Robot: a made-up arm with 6 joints. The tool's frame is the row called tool.
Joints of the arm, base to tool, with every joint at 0 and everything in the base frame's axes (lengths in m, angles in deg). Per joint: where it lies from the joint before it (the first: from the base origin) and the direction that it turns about. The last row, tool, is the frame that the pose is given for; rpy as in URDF.
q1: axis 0 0 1 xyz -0.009 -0.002 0.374
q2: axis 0 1 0 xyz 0.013 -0.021 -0.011
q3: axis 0 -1 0 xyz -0.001 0.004 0.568
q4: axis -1 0 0 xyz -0.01 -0.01 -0.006
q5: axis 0 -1 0 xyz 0.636 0.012 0.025
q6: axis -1 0 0 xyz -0.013 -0.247 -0.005
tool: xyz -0.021 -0.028 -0.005 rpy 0 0 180
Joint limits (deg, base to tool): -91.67..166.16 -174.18..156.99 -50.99..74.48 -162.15..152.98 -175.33..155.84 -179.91..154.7
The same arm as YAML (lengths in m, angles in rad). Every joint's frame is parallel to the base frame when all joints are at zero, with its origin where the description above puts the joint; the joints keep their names.
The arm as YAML. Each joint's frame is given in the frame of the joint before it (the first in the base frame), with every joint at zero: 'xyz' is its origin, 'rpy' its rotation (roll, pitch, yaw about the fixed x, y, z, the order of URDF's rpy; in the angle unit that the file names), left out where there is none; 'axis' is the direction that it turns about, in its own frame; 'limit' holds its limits. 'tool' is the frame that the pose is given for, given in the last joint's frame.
units:
  length: m
  angle: rad
joints:
  - name: q1
    type: revolute
    origin:
      xyz: [-0.009, -0.002, 0.374]
    axis: "+z"
    limit:
      lower: -1.5999
      upper: 2.9
  - name: q2
    type: revolute
    origin:
      xyz: [0.013, -0.021, -0.011]
    axis: "+y"
    limit:
      lower: -3.04
      upper: 2.74
  - name: q3
    type: revolute
    origin:
      xyz: [-0.001, 0.004, 0.568]
    axis: "-y"
    limit:
      lower: -0.8899
      upper: 1.2999
  - name: q4
    type: revolute
    origin:
      xyz: [-0.01, -0.01, -0.006]
    axis: "-x"
    limit:
      lower: -2.8301
      upper: 2.67
  - name: q5
    type: revolute
    origin:
      xyz: [0.636, 0.012, 0.025]
    axis: "-y"
    limit:
      lower: -3.0601
      upper: 2.7199
  - name: q6
    type: revolute
    origin:
      xyz: [-0.013, -0.247, -0.005]
    axis: "-x"
    limit:
      lower: -3.14
      upper: 2.7
tool:
  origin:
    xyz: [-0.021, -0.028, -0.005]
    rpy: [0.0, 0.0, 3.1416]

